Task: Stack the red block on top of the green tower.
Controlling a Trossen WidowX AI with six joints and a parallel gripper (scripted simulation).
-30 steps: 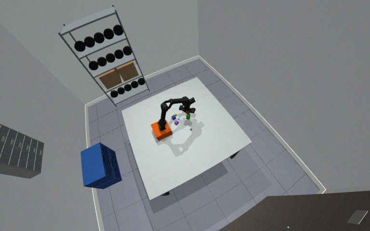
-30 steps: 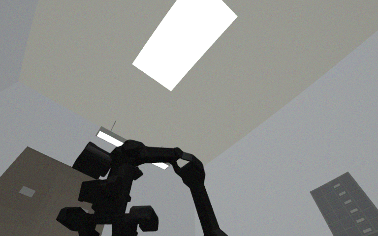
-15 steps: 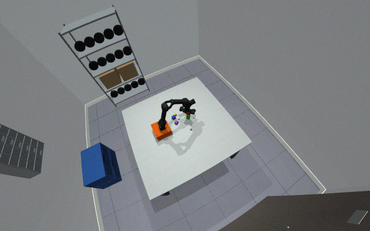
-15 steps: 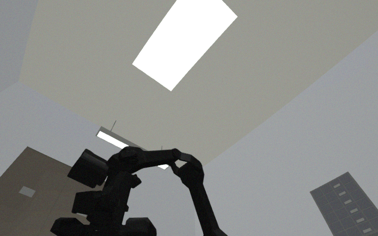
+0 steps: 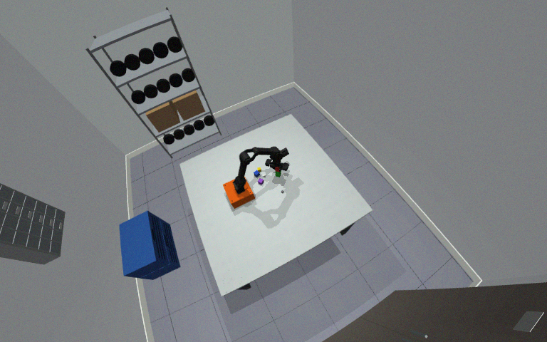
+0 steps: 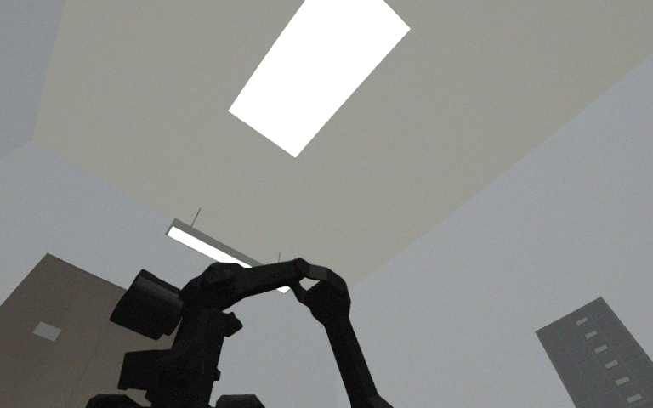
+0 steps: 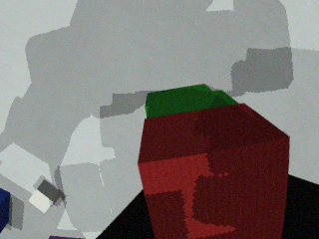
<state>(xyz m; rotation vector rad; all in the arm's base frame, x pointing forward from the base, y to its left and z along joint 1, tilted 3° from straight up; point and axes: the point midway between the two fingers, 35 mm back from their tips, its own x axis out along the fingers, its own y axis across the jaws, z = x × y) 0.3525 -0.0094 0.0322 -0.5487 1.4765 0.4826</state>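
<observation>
The red block lies 1 cm ahead of my gripper tip, 1 cm to the left of it and 1 cm above it. Also, from my gripper tip: yellow cube (11 cm behind, 14 cm to the left, 7 cm below); then purple block (16 cm behind, 3 cm to the left, 7 cm below); then small grey cube (6 cm behind, 16 cm to the right, 8 cm below).
</observation>
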